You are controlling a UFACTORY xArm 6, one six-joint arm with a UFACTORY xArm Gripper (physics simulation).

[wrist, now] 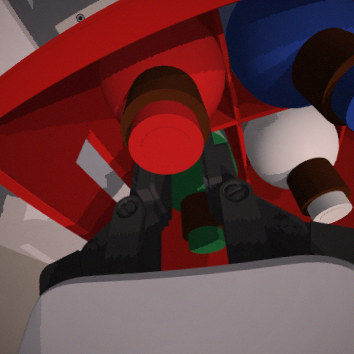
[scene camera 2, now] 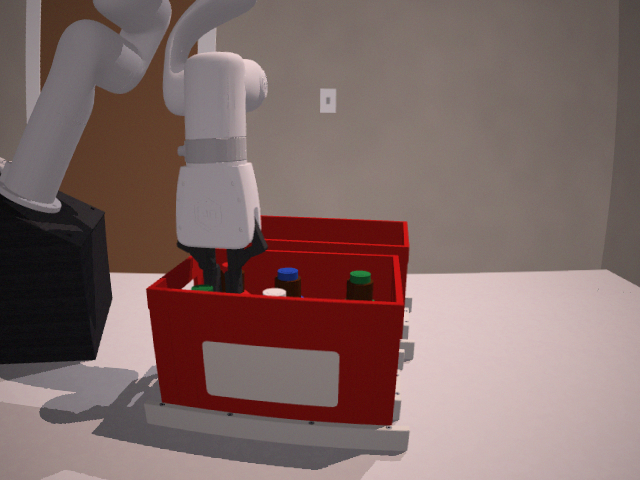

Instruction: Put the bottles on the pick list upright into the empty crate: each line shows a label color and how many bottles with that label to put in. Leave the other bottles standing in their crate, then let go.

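Places are measured from the arm's base along level axes (x down, y right, z back), in millimetres.
Pixels of known places: gripper, fingertip midpoint: (wrist: pixel 181 147); arm's base, origin of the base link: (scene camera 2: pixel 27 197).
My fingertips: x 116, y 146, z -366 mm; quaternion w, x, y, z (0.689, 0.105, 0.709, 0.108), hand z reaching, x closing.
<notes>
For each thing: its top centre in the pictures, then the offset to it from my fingertips. "spot": a spot on its surface instead.
- front red crate, middle of its top: (scene camera 2: pixel 284 271) dz -79, dx -47, dy +34 mm
- red-capped bottle, middle of its top: (wrist: pixel 162 154) (scene camera 2: pixel 229 264) dz -5, dx -36, dy -28 mm
- blue-capped bottle, middle of its top: (scene camera 2: pixel 287 270) dz -82, dx -35, dy -8 mm
- white-capped bottle, middle of its top: (wrist: pixel 332 215) (scene camera 2: pixel 274 291) dz -68, dx -35, dy +73 mm
- second red crate, middle of its top: (scene camera 2: pixel 324 228) dz -140, dx -47, dy -197 mm
- pale strip, surface spot: (scene camera 2: pixel 273 427) spot: dz -66, dx +106, dy +137 mm
My gripper (scene camera 2: pixel 223 284) (wrist: pixel 181 147) is partly open and empty, its fingers reaching down into the left part of the front red crate (scene camera 2: pixel 180 335) (wrist: pixel 30 92). In the wrist view a red-capped bottle (scene camera 2: pixel 232 267) (wrist: pixel 166 142) partly hides the fingertips, and a green-capped bottle (scene camera 2: pixel 202 288) (wrist: pixel 204 215) shows between the fingers. A blue-capped bottle (scene camera 2: pixel 287 281) (wrist: pixel 272 60) and a white-capped bottle (scene camera 2: pixel 273 292) (wrist: pixel 292 145) stand beside them. Another green-capped bottle (scene camera 2: pixel 359 285) stands at the right. The second red crate (scene camera 2: pixel 336 227) is behind; its inside is hidden. The pick list does not show.
The front crate's walls rise around the bottles, and thin red dividers (wrist: pixel 231 95) run between them. A pale strip (scene camera 2: pixel 273 427) lies along the crate's front base. The black robot base (scene camera 2: pixel 51 279) stands at the left. Pale blocks (scene camera 2: pixel 405 350) show at the crates' right side.
</notes>
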